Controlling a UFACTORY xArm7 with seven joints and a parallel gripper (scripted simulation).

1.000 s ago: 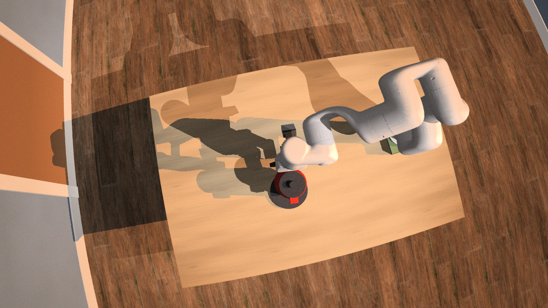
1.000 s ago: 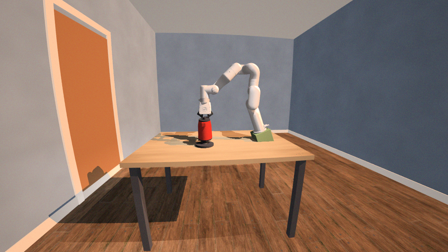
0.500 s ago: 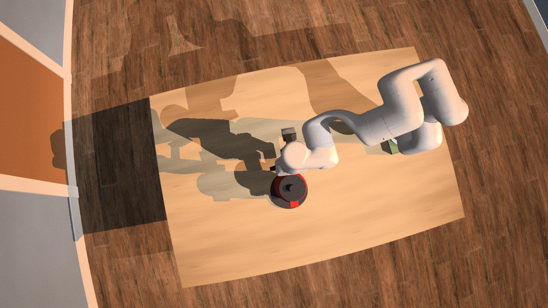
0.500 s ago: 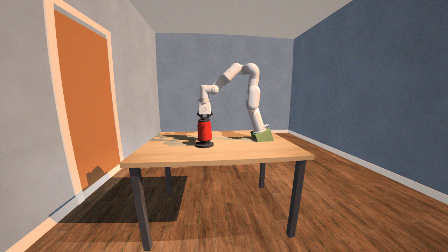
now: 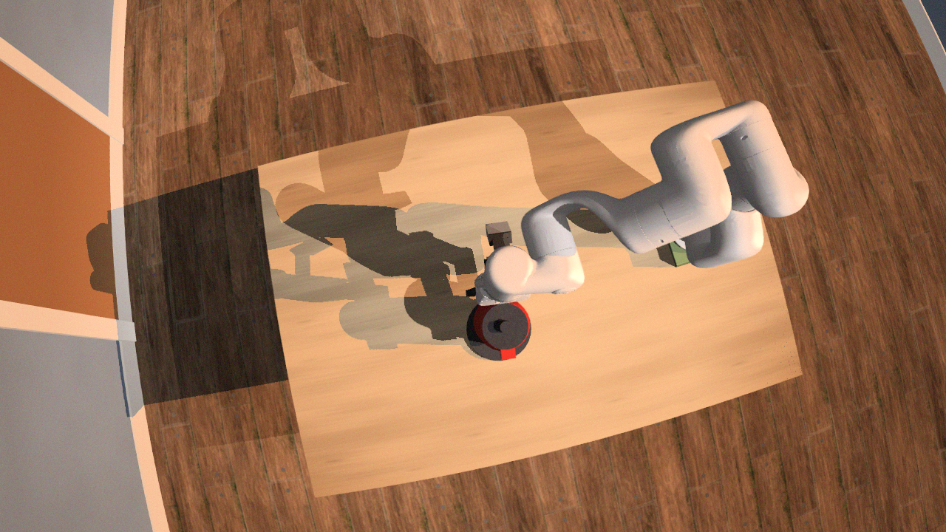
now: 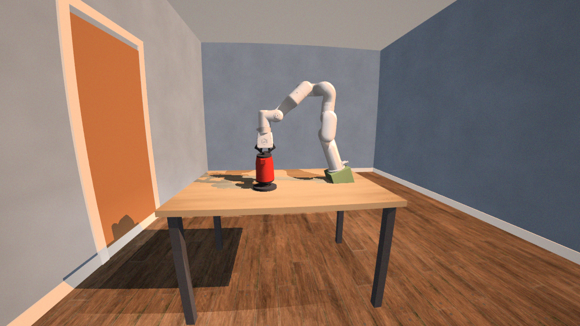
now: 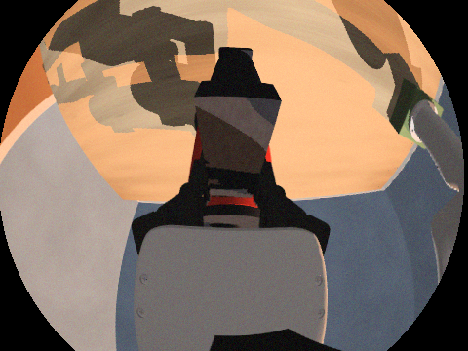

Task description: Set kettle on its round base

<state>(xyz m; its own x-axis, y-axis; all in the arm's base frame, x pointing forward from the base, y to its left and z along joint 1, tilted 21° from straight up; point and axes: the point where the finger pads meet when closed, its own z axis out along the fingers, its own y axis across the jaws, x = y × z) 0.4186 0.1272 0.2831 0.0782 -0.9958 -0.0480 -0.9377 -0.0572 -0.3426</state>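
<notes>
The red kettle is 2 cm to the left of my hand and 6 cm below it. From my hand the other things lie so: dark round base: 6 cm to the left, 19 cm below.
</notes>
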